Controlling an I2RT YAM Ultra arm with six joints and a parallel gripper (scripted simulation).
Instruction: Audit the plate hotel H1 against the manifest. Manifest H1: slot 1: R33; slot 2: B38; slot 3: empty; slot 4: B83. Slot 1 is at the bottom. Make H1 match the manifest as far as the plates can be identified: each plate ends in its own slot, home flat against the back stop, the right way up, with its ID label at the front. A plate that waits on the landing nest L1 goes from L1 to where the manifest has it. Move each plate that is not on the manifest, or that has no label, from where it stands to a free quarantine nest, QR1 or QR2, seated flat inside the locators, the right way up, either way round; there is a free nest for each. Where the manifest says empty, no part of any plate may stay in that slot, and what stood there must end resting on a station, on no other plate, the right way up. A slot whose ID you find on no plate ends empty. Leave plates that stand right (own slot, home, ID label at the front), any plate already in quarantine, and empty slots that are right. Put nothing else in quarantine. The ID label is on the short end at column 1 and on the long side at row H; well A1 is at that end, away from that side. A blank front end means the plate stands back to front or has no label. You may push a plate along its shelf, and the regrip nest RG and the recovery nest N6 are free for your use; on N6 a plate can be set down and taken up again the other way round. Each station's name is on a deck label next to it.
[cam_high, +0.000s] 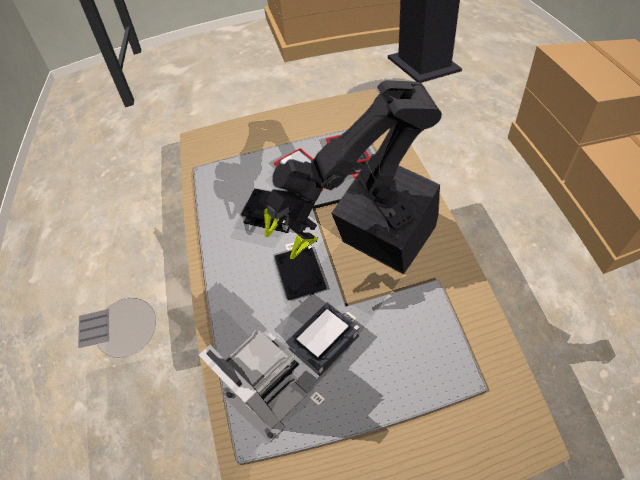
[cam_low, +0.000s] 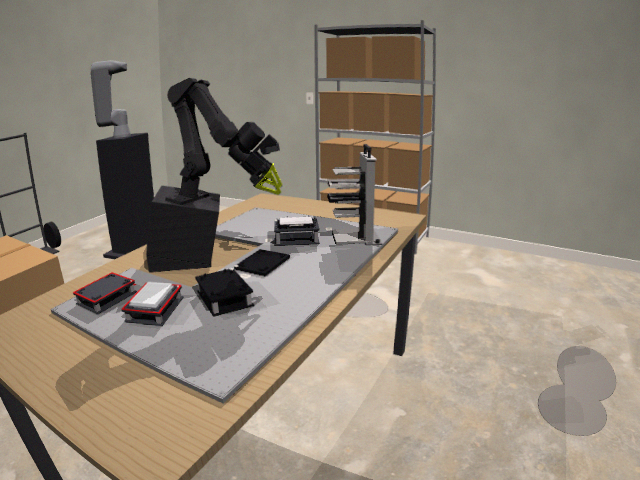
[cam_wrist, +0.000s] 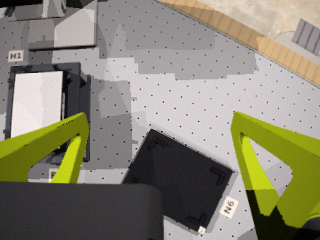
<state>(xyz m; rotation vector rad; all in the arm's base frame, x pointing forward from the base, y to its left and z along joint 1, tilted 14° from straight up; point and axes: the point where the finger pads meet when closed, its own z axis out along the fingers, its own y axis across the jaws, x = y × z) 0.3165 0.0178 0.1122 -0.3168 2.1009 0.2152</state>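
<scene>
Right now my hand is 10 mm past the regrip nest, 190 mm to the right of it and 190 mm above it. The rest, counted from my hand: RG deck label: 110 mm behind, 160 mm to the left, 250 mm below; dark well plate: 160 mm ahead, 260 mm to the left, 90 mm below; N6 deck label: 70 mm behind, 150 mm to the right, 250 mm below.
</scene>
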